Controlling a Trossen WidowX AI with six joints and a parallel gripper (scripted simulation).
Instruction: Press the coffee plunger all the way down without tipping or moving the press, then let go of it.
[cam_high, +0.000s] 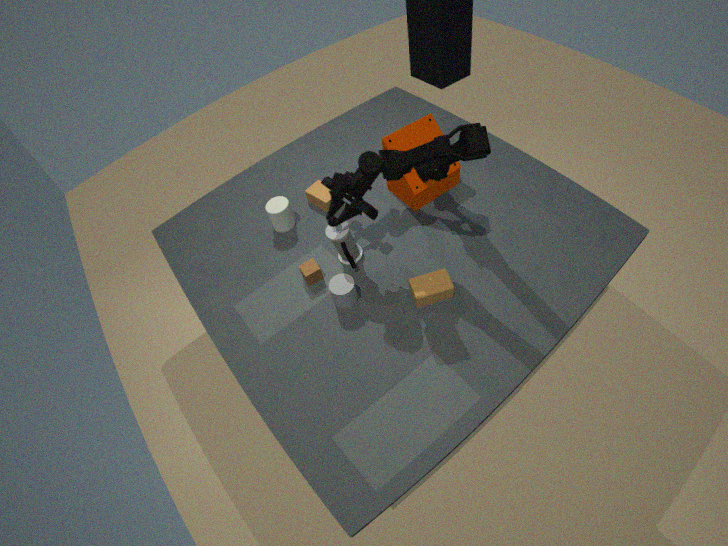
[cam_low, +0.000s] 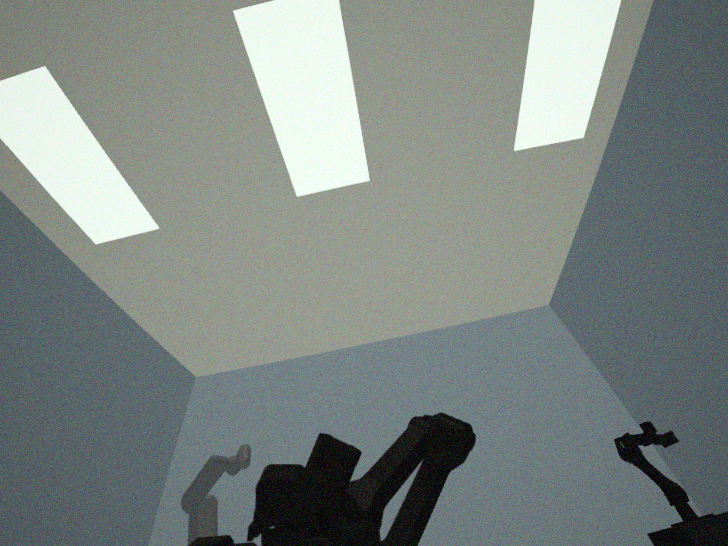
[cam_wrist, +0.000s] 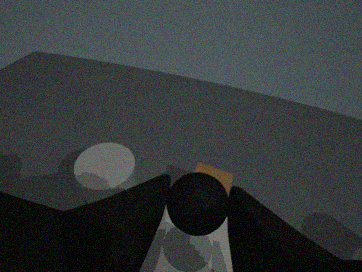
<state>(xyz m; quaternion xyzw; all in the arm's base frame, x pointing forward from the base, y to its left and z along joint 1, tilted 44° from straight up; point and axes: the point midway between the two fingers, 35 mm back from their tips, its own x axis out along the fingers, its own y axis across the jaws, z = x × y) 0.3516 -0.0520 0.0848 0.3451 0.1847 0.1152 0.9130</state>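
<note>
My gripper tip is now 9 cm above the coffee press, 2 cm to the right of it and 1 cm past it.
</note>
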